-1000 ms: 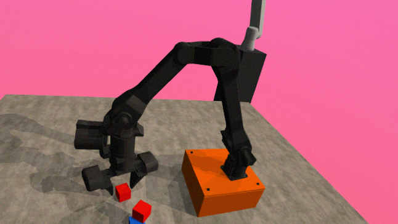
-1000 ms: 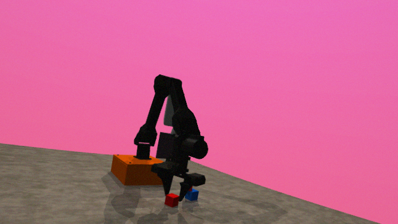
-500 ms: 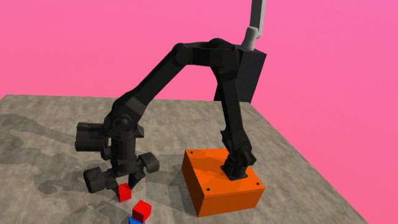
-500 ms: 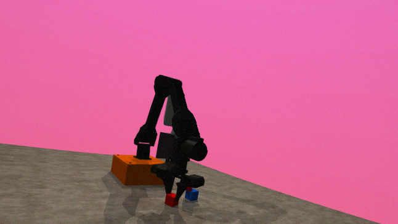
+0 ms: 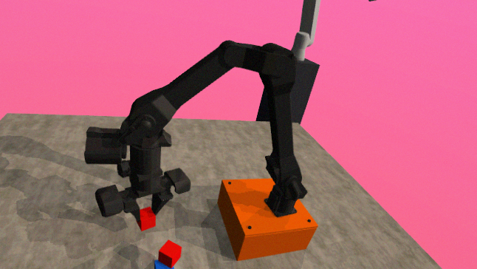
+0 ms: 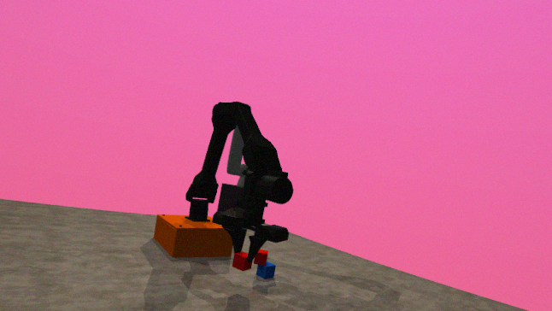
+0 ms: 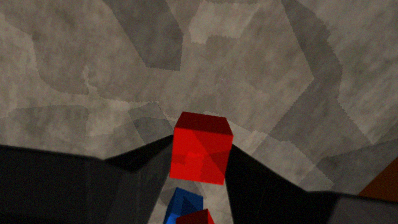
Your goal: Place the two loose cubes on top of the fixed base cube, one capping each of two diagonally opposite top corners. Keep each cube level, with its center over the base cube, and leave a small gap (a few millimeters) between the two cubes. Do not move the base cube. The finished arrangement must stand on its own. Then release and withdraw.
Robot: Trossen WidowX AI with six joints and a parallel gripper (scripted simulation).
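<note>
Right now the blue cube is 110 mm to the left of my gripper tip, 40 mm below it and 20 mm behind it.
</note>
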